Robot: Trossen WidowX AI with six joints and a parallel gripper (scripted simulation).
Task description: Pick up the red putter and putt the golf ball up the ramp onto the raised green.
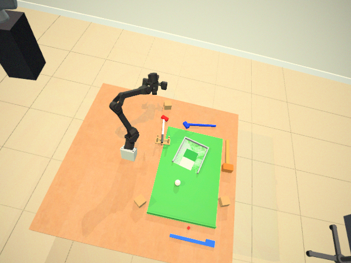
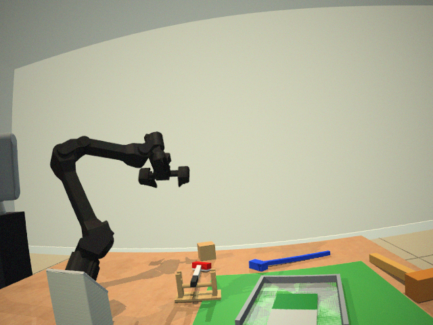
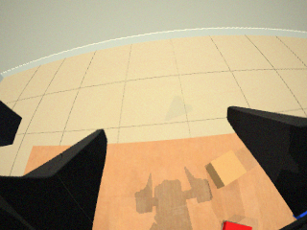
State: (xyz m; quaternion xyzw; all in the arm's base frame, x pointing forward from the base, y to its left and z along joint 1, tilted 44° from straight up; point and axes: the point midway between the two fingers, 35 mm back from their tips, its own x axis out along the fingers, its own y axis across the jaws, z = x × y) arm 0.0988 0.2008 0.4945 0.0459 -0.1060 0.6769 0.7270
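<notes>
My gripper tip is now 11 cm short of the red putter, 26 cm to the left of it and 27 cm above it. The rest, counted from my gripper tip: small wooden rack: 12 cm ahead, 37 cm to the right, 26 cm below; green mat: 34 cm ahead, 61 cm to the right, 30 cm below; blue putter: 42 cm ahead, 17 cm to the right, 28 cm below.
</notes>
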